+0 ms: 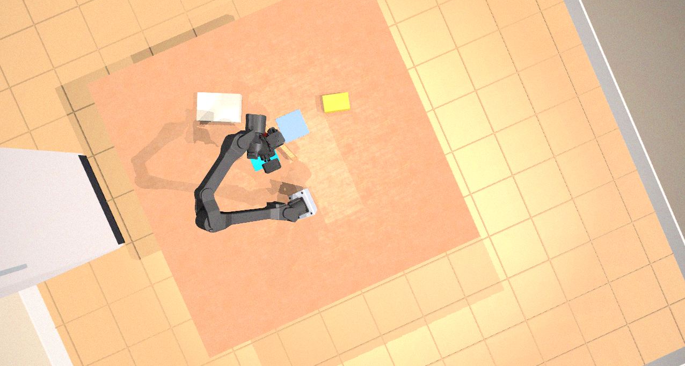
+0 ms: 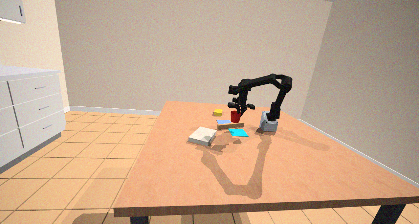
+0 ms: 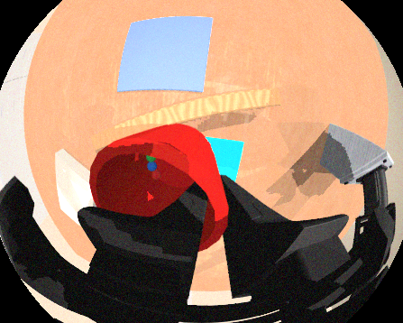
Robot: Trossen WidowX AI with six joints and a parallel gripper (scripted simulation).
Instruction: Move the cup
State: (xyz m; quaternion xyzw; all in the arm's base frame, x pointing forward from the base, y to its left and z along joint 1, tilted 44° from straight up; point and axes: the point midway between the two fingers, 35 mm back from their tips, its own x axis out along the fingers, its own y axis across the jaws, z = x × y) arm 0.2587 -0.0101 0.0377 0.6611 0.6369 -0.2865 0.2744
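Now: gripper tip 10 mm short of the cyan pad, 50 mm to the right of it and 100 mm above it. Also, from my gripper tip: pale blue pad (70 mm ahead, 120 mm to the right, 100 mm below); wooden bar (40 mm ahead, 30 mm to the right, 90 mm below); red cup (30 mm ahead).
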